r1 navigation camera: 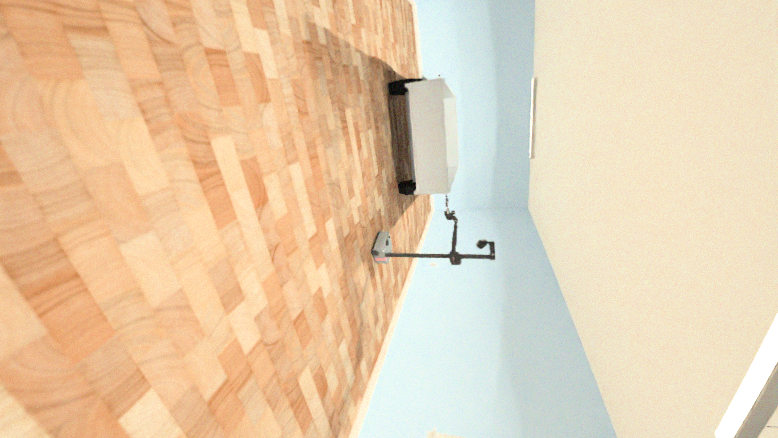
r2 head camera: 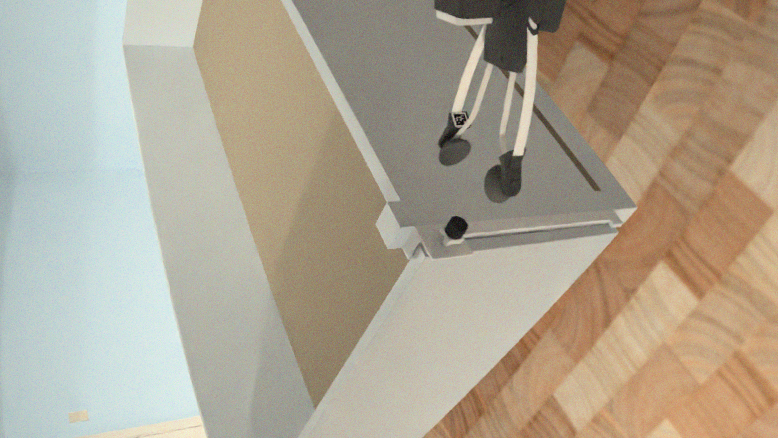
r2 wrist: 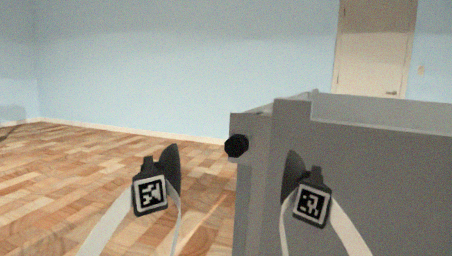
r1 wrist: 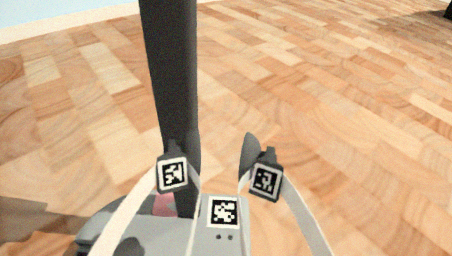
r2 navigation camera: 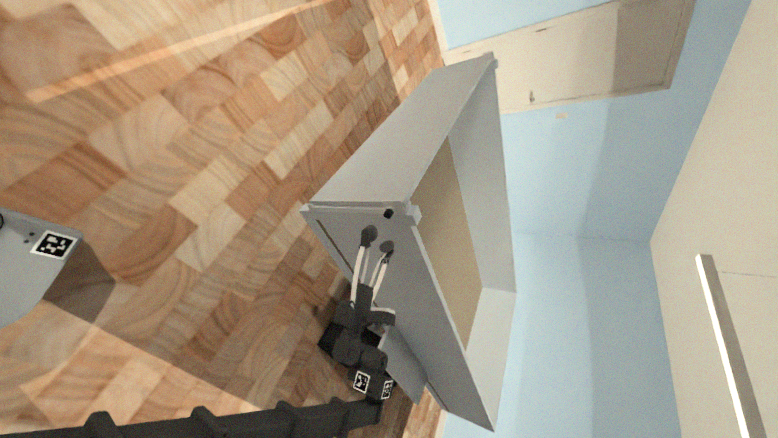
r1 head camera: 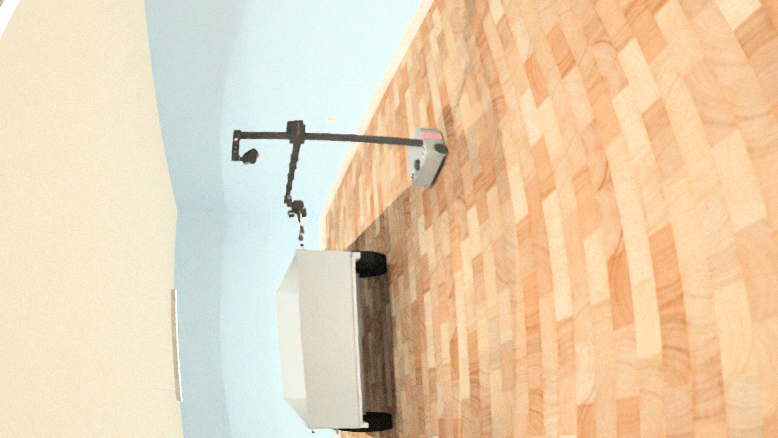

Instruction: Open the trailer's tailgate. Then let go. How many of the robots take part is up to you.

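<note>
The grey trailer's side wall (r2 head camera: pixel 370 70) (r2 navigation camera: pixel 402 282) (r2 wrist: pixel 380 175) stands beside r2. Its tailgate (r1 head camera: pixel 329 337) (r1 navigation camera: pixel 427 141) (r2 head camera: pixel 462 326) (r2 navigation camera: pixel 402 130) is upright and meets the side walls at the corners. A black knob (r2 head camera: pixel 456 226) (r2 navigation camera: pixel 388 213) (r2 wrist: pixel 236 145) sits at the near top corner, beside the tailgate. r2's gripper (r2 head camera: pixel 477 165) (r2 navigation camera: pixel 377 242) (r2 wrist: pixel 232 172) is open and empty along the side wall, its fingertips short of the knob and apart from it. r1's gripper (r1 wrist: pixel 221 157) is open and empty above r1's own base (r1 wrist: pixel 150 232), far from the trailer.
r2's base (r1 head camera: pixel 427 157) (r1 navigation camera: pixel 382 247) stands on the wooden floor beside the trailer. Black trailer wheels (r1 head camera: pixel 371 263) (r1 navigation camera: pixel 406 187) show below the bed. r2's arm (r2 navigation camera: pixel 244 421) reaches along the trailer side. A door (r2 navigation camera: pixel 577 59) (r2 wrist: pixel 375 45) is in the blue wall beyond.
</note>
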